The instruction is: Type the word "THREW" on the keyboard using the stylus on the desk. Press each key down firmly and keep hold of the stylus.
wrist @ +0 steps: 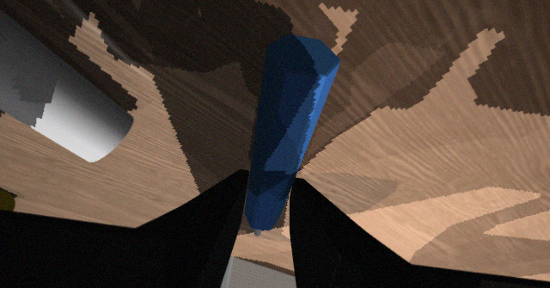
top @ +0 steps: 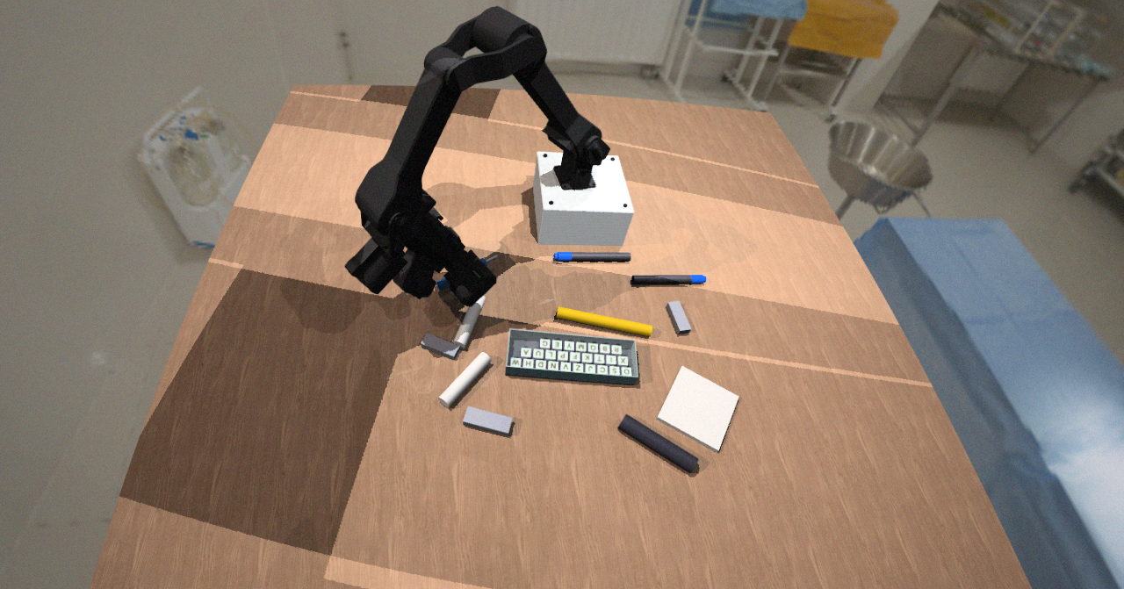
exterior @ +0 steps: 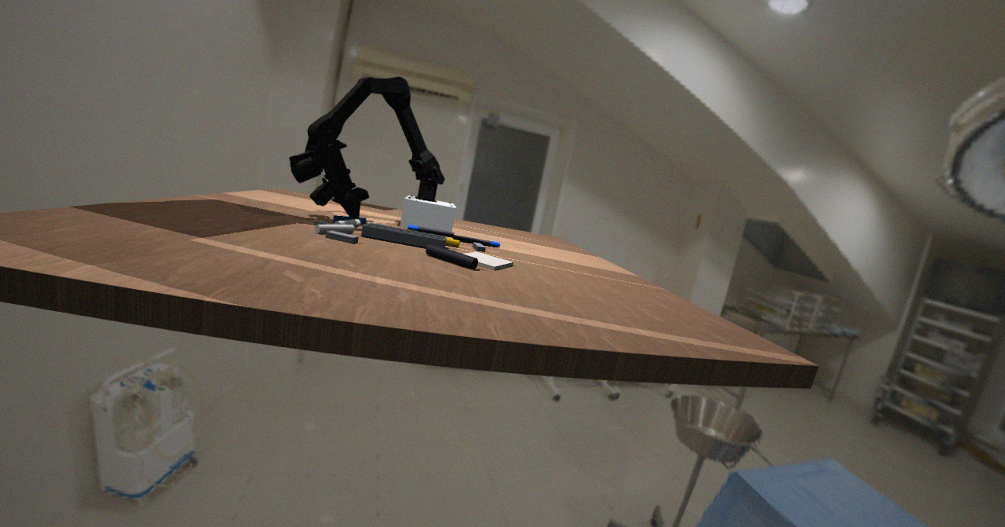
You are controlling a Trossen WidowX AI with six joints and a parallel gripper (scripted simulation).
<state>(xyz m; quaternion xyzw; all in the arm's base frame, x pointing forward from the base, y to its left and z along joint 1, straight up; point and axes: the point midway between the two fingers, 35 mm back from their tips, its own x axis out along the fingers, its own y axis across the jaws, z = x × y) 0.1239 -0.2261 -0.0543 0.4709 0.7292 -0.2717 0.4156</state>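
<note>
Now: the yellow pen 15 cm ahead of my gripper tip and 19 cm to the left of it. Round my gripper tip: blue stylus 1 cm behind, 2 cm to the left; then grey block 14 cm ahead, 7 cm to the right; then dark cylinder 36 cm ahead, 20 cm to the left.
</note>
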